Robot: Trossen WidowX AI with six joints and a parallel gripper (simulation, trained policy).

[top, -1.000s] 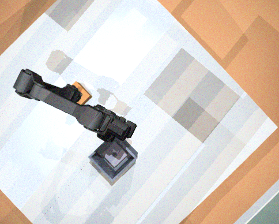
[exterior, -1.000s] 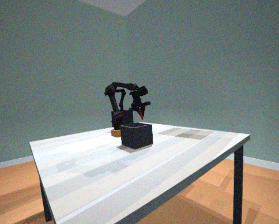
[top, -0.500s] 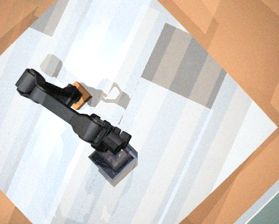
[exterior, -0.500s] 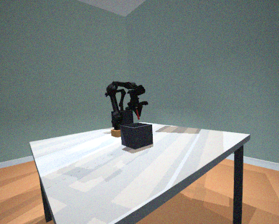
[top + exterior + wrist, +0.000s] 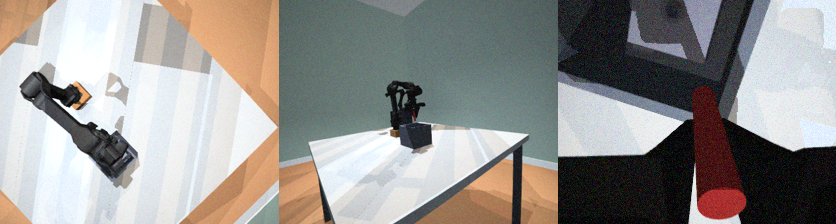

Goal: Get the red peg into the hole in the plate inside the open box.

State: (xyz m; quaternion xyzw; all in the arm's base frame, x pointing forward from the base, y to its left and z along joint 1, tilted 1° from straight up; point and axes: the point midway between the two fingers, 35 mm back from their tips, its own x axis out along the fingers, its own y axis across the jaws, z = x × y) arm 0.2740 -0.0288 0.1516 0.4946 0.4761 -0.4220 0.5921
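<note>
My gripper tip is now 6 cm short of the plate, 7 cm to the left of it and 13 cm above it. Round my gripper tip: red peg 1 cm to the right, 2 cm above.
</note>
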